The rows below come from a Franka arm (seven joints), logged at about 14 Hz.
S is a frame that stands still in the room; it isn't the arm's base.
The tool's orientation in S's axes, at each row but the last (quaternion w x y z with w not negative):
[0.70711 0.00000 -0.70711 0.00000]
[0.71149 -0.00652 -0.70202 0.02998]
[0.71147 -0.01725 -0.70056 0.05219]
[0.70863 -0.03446 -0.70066 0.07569]
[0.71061 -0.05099 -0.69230 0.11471]
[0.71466 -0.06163 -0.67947 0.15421]
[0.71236 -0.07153 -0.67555 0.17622]
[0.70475 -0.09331 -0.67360 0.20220]
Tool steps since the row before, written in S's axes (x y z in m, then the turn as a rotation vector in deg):
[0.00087 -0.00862 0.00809 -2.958 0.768 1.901]
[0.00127 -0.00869 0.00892 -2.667 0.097 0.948]
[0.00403 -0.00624 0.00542 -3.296 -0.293 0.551]
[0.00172 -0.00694 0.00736 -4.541 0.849 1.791]
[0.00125 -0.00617 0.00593 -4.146 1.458 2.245]
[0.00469 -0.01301 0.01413 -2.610 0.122 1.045]
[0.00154 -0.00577 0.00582 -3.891 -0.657 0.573]
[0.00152 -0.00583 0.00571 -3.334 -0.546 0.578]
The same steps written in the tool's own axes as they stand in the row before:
[0.00809 -0.00862 -0.00087 1.901 0.768 2.958]
[0.00847 -0.00917 -0.00086 0.918 0.137 2.676]
[0.00483 -0.00693 -0.00362 0.477 -0.180 3.316]
[0.00620 -0.00809 -0.00120 1.871 0.828 4.513]
[0.00434 -0.00746 -0.00050 2.461 1.276 4.083]
[0.00963 -0.01714 -0.00209 0.956 0.161 2.642]
[0.00349 -0.00757 -0.00029 0.211 -0.203 3.977]
[0.00283 -0.00780 -0.00025 0.267 -0.194 3.412]

